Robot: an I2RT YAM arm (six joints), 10 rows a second.
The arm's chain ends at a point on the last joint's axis. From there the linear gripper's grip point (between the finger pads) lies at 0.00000 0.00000 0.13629 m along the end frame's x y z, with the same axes.
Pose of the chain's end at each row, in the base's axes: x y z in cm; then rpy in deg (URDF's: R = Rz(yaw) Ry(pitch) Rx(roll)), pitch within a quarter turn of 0, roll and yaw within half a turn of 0:
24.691 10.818 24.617 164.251 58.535 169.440
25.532 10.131 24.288 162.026 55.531 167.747
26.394 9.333 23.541 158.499 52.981 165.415
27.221 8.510 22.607 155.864 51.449 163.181
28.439 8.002 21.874 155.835 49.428 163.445
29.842 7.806 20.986 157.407 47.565 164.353
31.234 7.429 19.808 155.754 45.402 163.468
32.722 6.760 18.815 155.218 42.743 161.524
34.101 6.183 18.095 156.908 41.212 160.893
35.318 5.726 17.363 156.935 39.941 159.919
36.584 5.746 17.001 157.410 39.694 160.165
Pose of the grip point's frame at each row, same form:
36.368 12.404 17.770 164.251 58.535 169.440
36.869 11.973 16.951 162.026 55.531 167.747
37.450 11.618 15.906 158.499 52.981 165.415
38.144 11.030 14.856 155.864 51.449 163.181
39.082 10.659 13.786 155.835 49.428 163.445
40.197 10.343 12.496 157.407 47.565 164.353
41.309 10.277 11.083 155.754 45.402 163.468
42.498 9.517 9.728 155.218 42.743 161.524
43.656 8.530 8.664 156.908 41.212 160.893
44.712 7.977 7.749 156.935 39.941 159.919
45.920 7.944 7.319 157.410 39.694 160.165

